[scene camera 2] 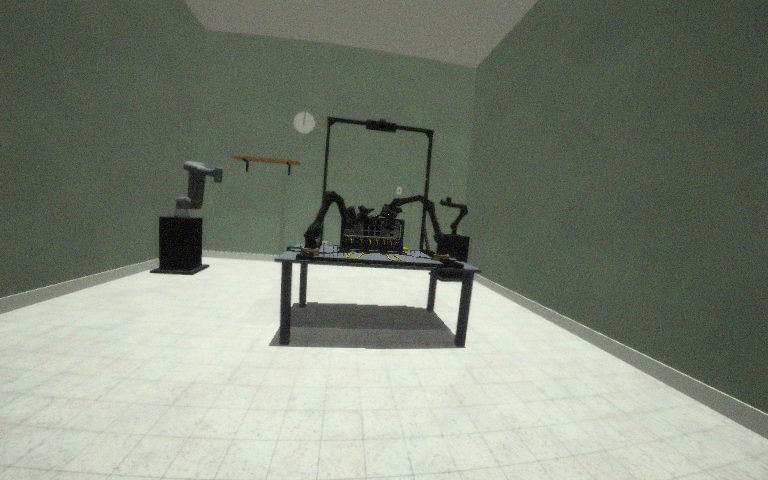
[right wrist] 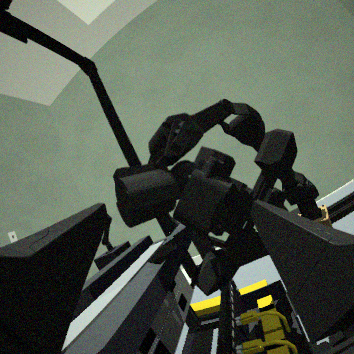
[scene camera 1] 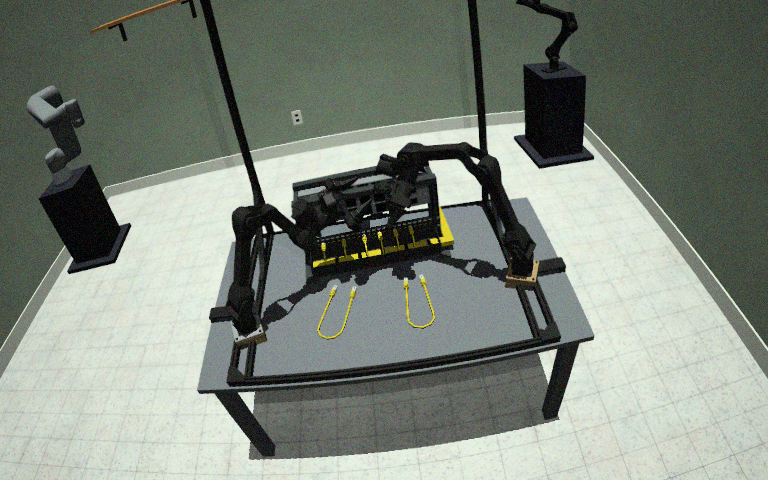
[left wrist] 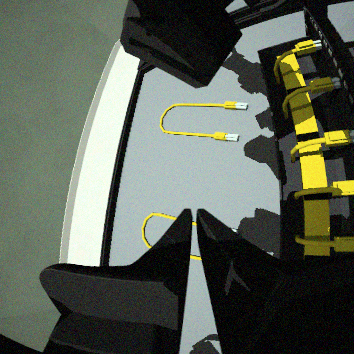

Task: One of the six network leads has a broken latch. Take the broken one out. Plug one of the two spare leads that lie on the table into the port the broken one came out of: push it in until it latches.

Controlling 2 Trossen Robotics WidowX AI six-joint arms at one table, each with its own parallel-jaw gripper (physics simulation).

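Frame: origin at the left arm's base, x back, y up, z left, level; centimetres.
Where they show: left gripper, fingertip midpoint: point(scene camera 2: 384, 227) point(right wrist: 326, 259) point(scene camera 1: 388, 228) point(left wrist: 192, 214); right gripper, fingertip midpoint: point(scene camera 2: 377, 211) point(right wrist: 180, 209) point(scene camera 1: 364, 188); left arm's base, origin of the base link: point(scene camera 2: 441, 254) point(right wrist: 311, 215) point(scene camera 1: 523, 269); right arm's base, origin of the base link: point(scene camera 2: 310, 247) point(scene camera 1: 246, 326).
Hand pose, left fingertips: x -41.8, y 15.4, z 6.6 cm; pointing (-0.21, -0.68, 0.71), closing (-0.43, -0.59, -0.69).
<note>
Each offset is from my left fingertips to the top centre of the thing. "*": to the spot under its first point.
Several yellow network leads {* dx -12.0, dy -10.5, dz -4.9 cm} point(scene camera 1: 364, 240) point(left wrist: 337, 137) {* dx +4.8, dy -15.5, dz -12.0 cm} point(right wrist: 272, 320) stand plugged in a row along the black rack {* dx +9.8, dy -1.6, dz -20.7 cm} point(scene camera 1: 437, 198). Which latch is broken cannot be told. One U-shaped spare lead point(scene camera 1: 329, 337) point(left wrist: 195, 105) lies on the table at the centre left in scene camera 1; the other spare lead {* dx +15.0, dy -19.0, dz +20.3 cm} point(scene camera 1: 420, 326) point(left wrist: 144, 231) lies to its right, partly hidden by my left fingers in the left wrist view. My left gripper point(left wrist: 192, 214) is shut near the row of leads, with a sliver of table showing between its fingers and nothing visible held. My right gripper is open and empty, close to the rack's upper side.
Both arms reach in close together over the rack, and the left arm point(right wrist: 205, 195) fills the middle of the right wrist view. A yellow base {* dx +11.8, dy -15.5, dz -21.5 cm} point(scene camera 1: 446, 230) shows under the rack. The black frame's front rail {* dx +13.2, dy -17.5, dz +36.0 cm} point(scene camera 1: 396, 361) runs along the table's front edge; tall posts point(scene camera 1: 478, 84) rise behind.
</note>
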